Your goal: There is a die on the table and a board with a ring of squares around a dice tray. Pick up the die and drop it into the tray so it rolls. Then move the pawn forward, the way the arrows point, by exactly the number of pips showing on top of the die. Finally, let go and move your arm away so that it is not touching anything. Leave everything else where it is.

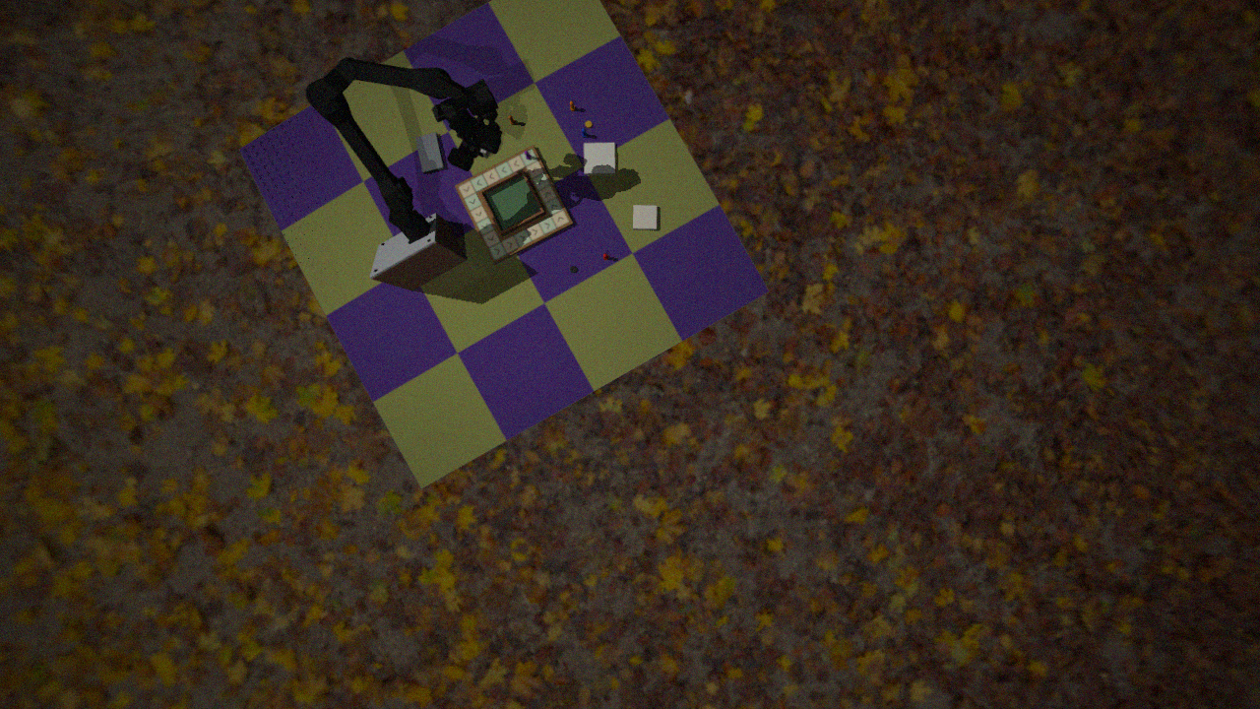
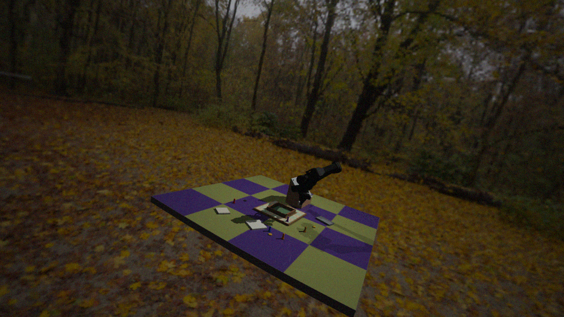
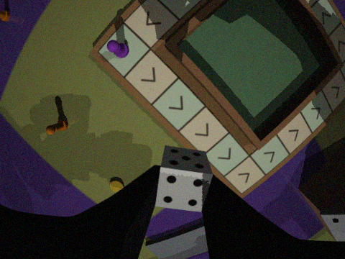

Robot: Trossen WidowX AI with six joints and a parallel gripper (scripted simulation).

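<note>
My gripper tip is now 11 cm short of the purple pawn, 9 cm above it and 1 cm to the left of it. Also, from my gripper tip: grey card (18 cm behind, 14 cm to the left, 11 cm below); white die (right at my gripper tip); green dice tray (13 cm to the right, 11 cm below, 1 cm ahead).
</note>
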